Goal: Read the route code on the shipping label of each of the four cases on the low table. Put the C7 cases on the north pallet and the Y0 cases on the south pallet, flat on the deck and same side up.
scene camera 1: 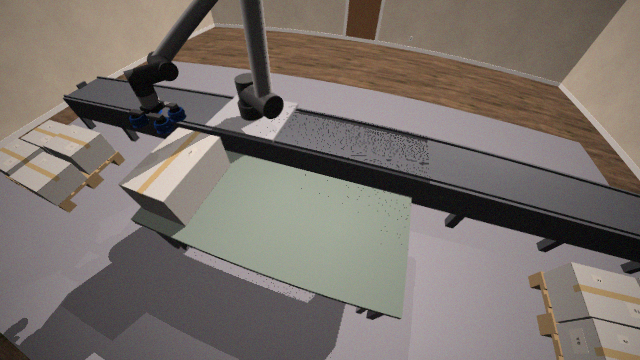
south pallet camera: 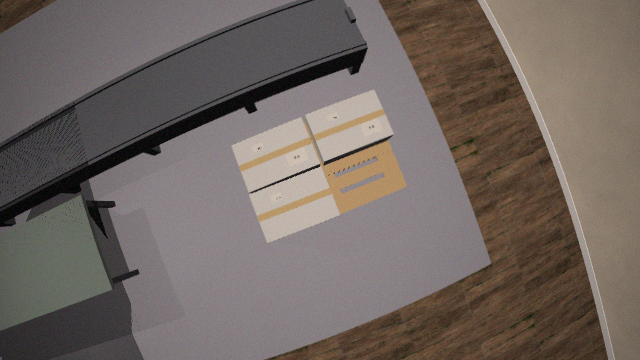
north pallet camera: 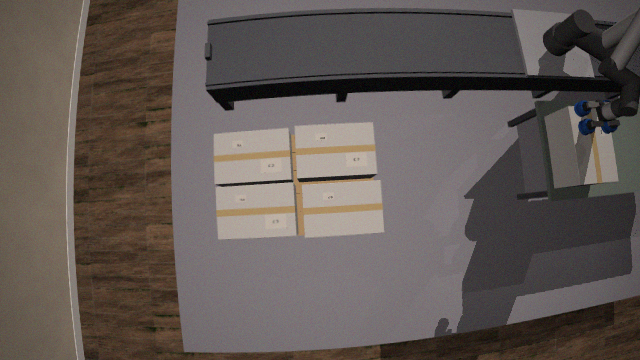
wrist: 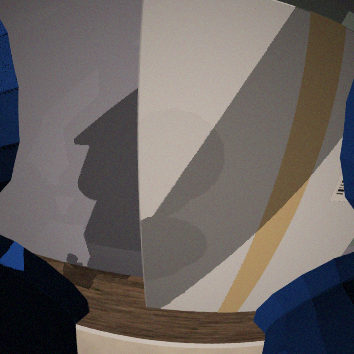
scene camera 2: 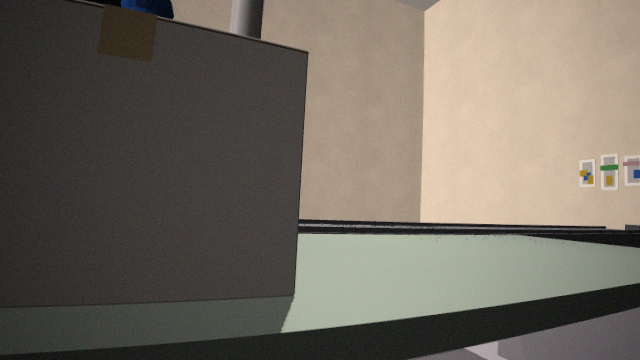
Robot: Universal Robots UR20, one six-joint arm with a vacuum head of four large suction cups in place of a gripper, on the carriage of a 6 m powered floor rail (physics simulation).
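Places are measured from the arm's base along level axes (x ahead, y left, z up), in metres.
Where they show: hand, tool point: point(north pallet camera: 593, 118) point(wrist: 174, 245); arm's base, link origin: point(scene camera 1: 253, 113) point(north pallet camera: 554, 42).
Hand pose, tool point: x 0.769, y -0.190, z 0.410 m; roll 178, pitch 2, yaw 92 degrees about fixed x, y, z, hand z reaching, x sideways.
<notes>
Each offset is from my tool point to the centre of the thing. Level surfaces: height alone.
One white case @(0.149 m ahead, 0.139 m left, 0.307 m down) point(scene camera 1: 200, 182) point(scene camera 2: 150, 165) point(north pallet camera: 607, 165) point(wrist: 175, 60) with a tan tape strip stands on the green low table @(0.450 m down) point(scene camera 1: 300, 230) point(scene camera 2: 450, 280) point(south pallet camera: 45, 270), at its north end. My suction gripper point(scene camera 1: 159, 119) point(north pallet camera: 596, 117) point(wrist: 175, 170) is open and empty, above this case and apart from it. Part of a barcode label @(0.071 m ahead, 0.228 m left, 0.164 m down) point(wrist: 339, 190) shows at the right in the wrist view; no route code is readable on this case. The north pallet point(north pallet camera: 300, 215) point(scene camera 1: 95, 179) bears several cases in two rows. The south pallet point(south pallet camera: 370, 192) point(scene camera 1: 547, 325) bears three cases, with bare deck at one corner.
The dark floor rail point(scene camera 1: 350, 170) point(north pallet camera: 365, 50) point(south pallet camera: 215, 75) runs behind the table and past both pallets. The arm's pale carriage point(scene camera 1: 280, 120) point(north pallet camera: 530, 30) stands on it beside the table's north part. Shadows fall across the case and the floor.
</notes>
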